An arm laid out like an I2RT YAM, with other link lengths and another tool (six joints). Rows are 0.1 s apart.
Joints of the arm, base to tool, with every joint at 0 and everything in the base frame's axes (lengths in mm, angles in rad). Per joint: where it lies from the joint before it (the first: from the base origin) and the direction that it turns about. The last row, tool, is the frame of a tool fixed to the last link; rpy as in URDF.
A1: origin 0.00 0.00 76.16 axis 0 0 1
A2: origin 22.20 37.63 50.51 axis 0 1 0
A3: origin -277.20 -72.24 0.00 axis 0 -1 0
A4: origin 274.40 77.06 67.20 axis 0 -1 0
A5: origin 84.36 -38.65 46.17 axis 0 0 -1
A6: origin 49.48 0.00 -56.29 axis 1 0 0
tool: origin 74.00 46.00 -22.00 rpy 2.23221 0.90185 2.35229
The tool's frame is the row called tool.
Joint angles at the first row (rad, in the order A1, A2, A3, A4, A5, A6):
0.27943, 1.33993, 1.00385, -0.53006, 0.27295, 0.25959
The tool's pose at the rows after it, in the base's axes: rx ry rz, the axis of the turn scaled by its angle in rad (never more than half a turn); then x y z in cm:
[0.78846 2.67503 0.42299 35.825 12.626 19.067]
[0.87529 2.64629 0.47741 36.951 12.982 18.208]
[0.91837 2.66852 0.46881 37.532 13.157 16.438]
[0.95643 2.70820 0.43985 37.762 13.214 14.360]
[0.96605 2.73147 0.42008 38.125 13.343 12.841]
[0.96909 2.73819 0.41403 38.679 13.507 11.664]
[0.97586 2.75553 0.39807 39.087 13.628 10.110]
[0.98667 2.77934 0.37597 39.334 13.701 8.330]
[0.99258 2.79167 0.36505 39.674 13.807 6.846]
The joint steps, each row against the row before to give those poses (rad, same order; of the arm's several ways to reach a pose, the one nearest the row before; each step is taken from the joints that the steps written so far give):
0.00840, 0.02861, 0.00000, 0.05150, -0.00038, 0.07631
0.00000, 0.04388, 0.00000, 0.03625, 0.00038, 0.07628
0.00000, 0.05491, 0.00000, 0.01447, 0.00000, 0.02557
-0.00040, 0.05685, 0.00001, 0.00114, -0.00039, 0.01486
0.00040, 0.04578, 0.00000, 0.01870, -0.00037, 0.00001
0.00000, 0.04006, -0.00002, 0.03207, 0.00000, 0.00001
0.00000, 0.04767, 0.00001, 0.02744, 0.00000, -0.00076
0.00000, 0.05153, 0.00003, 0.02289, -0.00001, -0.00001
0.00000, 0.04537, -0.00002, 0.03052, -0.00038, 0.00038

